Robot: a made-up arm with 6 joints.
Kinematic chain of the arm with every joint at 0, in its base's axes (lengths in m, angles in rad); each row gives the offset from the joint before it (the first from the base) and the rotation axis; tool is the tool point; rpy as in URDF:
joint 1: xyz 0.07 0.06 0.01 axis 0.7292 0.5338 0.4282
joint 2: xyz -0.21 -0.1 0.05 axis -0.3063 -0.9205 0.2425
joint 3: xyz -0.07 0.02 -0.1 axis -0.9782 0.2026 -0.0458
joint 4: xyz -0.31 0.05 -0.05 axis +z
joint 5: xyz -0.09 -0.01 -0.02 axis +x
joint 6: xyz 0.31 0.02 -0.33 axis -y
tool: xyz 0.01 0.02 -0.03 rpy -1.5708 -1.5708 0
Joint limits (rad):
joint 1: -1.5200..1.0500
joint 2: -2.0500..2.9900
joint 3: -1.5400..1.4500
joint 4: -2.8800..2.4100
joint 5: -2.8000..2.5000
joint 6: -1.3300..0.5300
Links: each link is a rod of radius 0.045 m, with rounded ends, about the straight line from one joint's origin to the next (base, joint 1, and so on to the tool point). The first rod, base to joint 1, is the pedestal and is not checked.
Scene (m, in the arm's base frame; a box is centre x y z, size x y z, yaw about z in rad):
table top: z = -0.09
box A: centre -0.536 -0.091 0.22 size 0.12 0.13 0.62 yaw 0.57
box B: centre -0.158 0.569 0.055 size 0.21 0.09 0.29 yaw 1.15
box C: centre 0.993 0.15 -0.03 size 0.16 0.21 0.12 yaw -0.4
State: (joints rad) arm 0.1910 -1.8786 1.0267 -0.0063 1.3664 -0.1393
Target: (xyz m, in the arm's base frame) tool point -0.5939 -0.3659 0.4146
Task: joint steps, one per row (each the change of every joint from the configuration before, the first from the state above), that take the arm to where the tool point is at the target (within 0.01 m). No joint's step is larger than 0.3 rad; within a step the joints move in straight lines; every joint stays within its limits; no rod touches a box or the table.
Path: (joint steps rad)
1: 0.2130 0.1178 -0.0081 0.2082 -0.0460 -0.0295
2: 0.2131 0.1179 -0.0081 0.2082 -0.0461 -0.0295
3: 0.2130 0.1178 -0.0081 0.2082 -0.0460 -0.0295
4: -0.0454 0.1873 0.2238 -0.0304 -0.2103 0.0368
5: -0.0453 0.1873 0.2238 -0.0305 -0.2104 0.0368

